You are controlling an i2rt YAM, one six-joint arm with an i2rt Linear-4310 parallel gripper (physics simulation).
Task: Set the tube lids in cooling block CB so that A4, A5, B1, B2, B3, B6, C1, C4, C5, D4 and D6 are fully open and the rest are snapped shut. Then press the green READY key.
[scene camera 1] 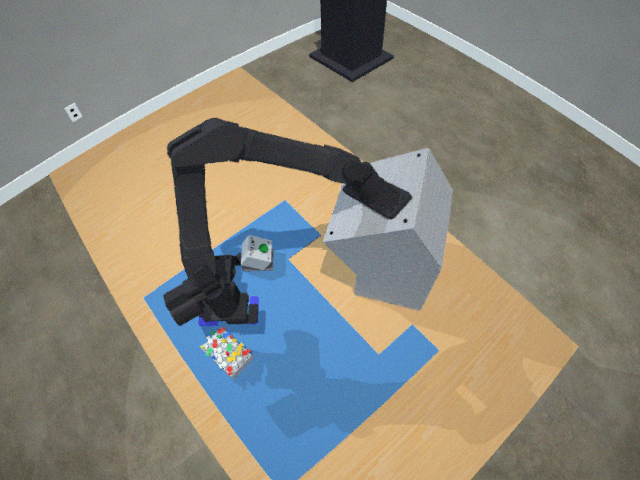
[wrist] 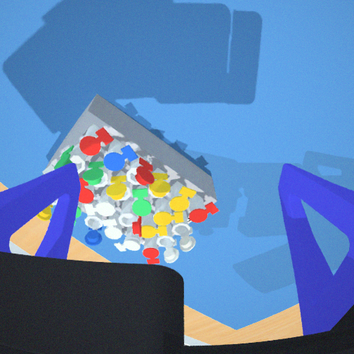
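Seen in the pictures: gripper, fingertip midpoint: point(scene camera 1: 236, 322); arm's base at its link origin: point(scene camera 1: 375, 194).
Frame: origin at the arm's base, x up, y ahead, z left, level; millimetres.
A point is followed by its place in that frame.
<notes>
The cooling block point(scene camera 1: 242, 367) @[y 457, x -285, z 11 mm] point(wrist: 155, 146) is a grey box on the blue mat, crowded with tubes with white, red, yellow, green and blue lids. In the wrist view a green lid point(wrist: 64, 157) and a red lid point(wrist: 136, 226) show edge-on, while a blue lid point(wrist: 114, 161) shows its round face. The lids overlap, so I cannot match them to positions or tell each one's state. My gripper point(scene camera 1: 231, 310) point(wrist: 179, 174) is open and empty above the mat, beside and above the block; its left finger hides some lids. The green READY key point(scene camera 1: 263, 248) @[y 210, x -232, z -194 mm] sits on a small light-grey box.
The blue mat point(scene camera 1: 330, 392) @[y 334, x -302, z 203 mm] point(wrist: 300, 125) lies on the wooden table point(scene camera 1: 496, 330) @[y -101, x -305, z 403 mm]. A large grey housing point(scene camera 1: 392, 263) @[y 62, x -88, z 121 mm] stands at the right under the arm's base. The key box point(scene camera 1: 254, 258) @[y 249, x -230, z -185 mm] is behind the gripper, close to the arm. A black column point(scene camera 1: 353, 31) stands on the floor beyond the table.
</notes>
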